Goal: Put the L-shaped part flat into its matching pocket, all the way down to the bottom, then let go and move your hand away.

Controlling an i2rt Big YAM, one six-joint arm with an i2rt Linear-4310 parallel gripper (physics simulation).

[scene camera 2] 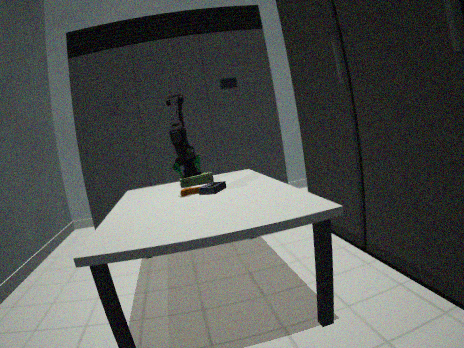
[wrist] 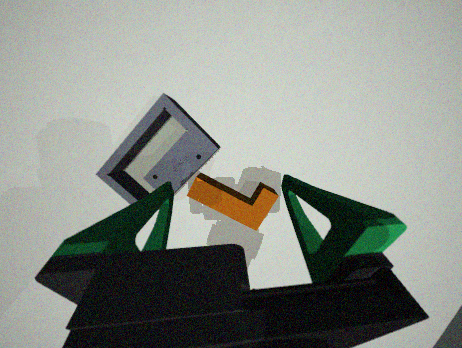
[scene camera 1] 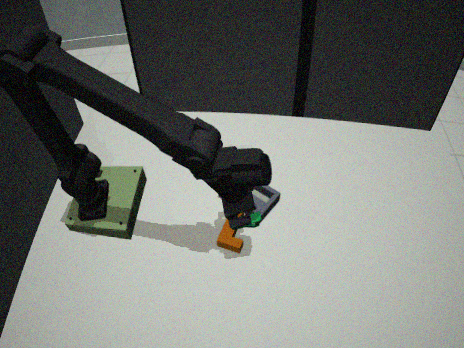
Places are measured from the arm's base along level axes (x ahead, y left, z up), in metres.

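Where they show: gripper, fingertip midpoint: (scene camera 2: 191,175) (wrist: 228,183) (scene camera 1: 252,207); arm's base, link origin: (scene camera 2: 191,176) (scene camera 1: 94,201).
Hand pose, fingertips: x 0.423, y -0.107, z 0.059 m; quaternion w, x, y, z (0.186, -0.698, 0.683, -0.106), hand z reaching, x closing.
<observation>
Things, the pixels of their top centre, and the offset from my fingertips. Level surfaces: height alone.
- orange L-shaped part, top centre: (wrist: 232,195) (scene camera 1: 236,226) (scene camera 2: 191,188) 0.002 m right, 0.039 m back, 0.075 m down
- grey-blue block, top centre: (wrist: 154,161) (scene camera 1: 249,190) (scene camera 2: 212,184) 0.097 m left, 0.008 m ahead, 0.069 m down
- white table, surface height: 0.105 m down
The orange L-shaped part (scene camera 1: 230,244) (scene camera 2: 188,192) (wrist: 232,205) lies flat on the table, outside the pocket. The grey-blue block (scene camera 1: 272,199) (scene camera 2: 214,188) (wrist: 187,145) with the L-shaped pocket lies close beside it; the end of the part's long leg is near the block's edge. In the wrist view the pocket shows empty, with its lower corner partly hidden by the left finger. My gripper (scene camera 2: 188,165) (wrist: 228,183) is open and empty above the part, its green fingers apart on either side of the part in the wrist view. The arm hides some of the block in scene camera 1.
The arm stands on a green base block (scene camera 1: 123,192) (scene camera 2: 197,179) at the table's far end in scene camera 2. Dark panels (scene camera 1: 215,55) stand beyond the table edge in scene camera 1. The white table (scene camera 1: 320,260) (scene camera 2: 200,220) bears the part and both blocks.
</observation>
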